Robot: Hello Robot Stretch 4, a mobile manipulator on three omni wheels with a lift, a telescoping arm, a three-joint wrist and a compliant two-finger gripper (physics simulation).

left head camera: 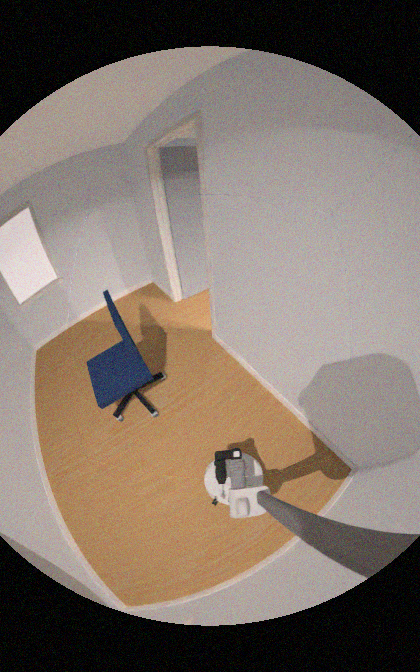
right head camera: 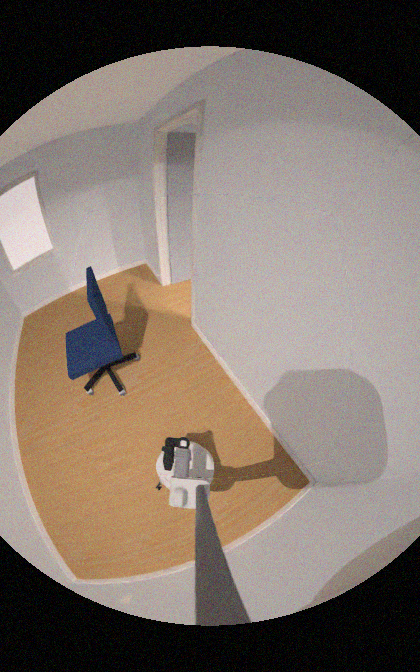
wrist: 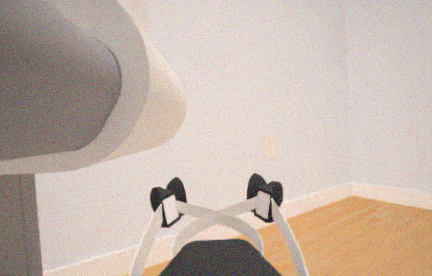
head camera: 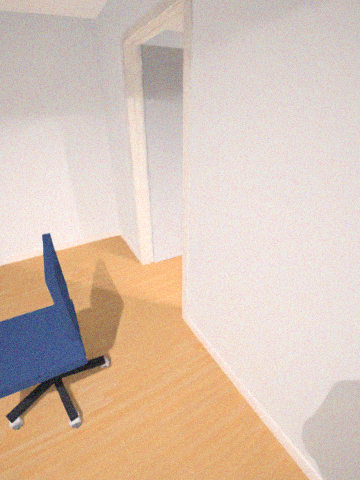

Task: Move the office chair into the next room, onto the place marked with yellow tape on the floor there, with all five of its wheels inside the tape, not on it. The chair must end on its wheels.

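Places are measured from the robot's base along level axes (x ahead, y left, z up), in centimetres.
Where they show: gripper, fingertip midpoint: [right head camera: 165, 491] [wrist: 216, 190].
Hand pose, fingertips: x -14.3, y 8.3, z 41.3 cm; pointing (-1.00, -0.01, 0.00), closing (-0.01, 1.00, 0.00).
After its pixels a point has its place.
The blue office chair [head camera: 40, 340] @(x 79.1, y 83.1, z 44.2 cm) [left head camera: 120, 370] [right head camera: 95, 345] @(x 76.4, y 78.5, z 44.2 cm) stands upright on its black wheeled base, in the left part of the head camera view, some way in front of the robot. Its backrest is on the side toward the doorway. In the head camera view its left part is cut off. My gripper [wrist: 216, 190] @(x -14.3, y 8.3, z 41.3 cm) is open and empty, with its two fingertips apart; the chair does not show in the wrist view. The yellow tape does not show in these views.
The doorway, with a pale frame [head camera: 139, 150] @(x 219.6, y 52.4, z 121.2 cm) [left head camera: 167, 225] [right head camera: 162, 210] @(x 220.2, y 51.0, z 105.7 cm), is beyond the chair to the right. A long wall [head camera: 270, 200] @(x 93.9, y -28.2, z 122.8 cm) runs from it toward the robot. A window [left head camera: 27, 255] [right head camera: 25, 222] @(x 189.3, y 246.1, z 138.9 cm) is at the left.
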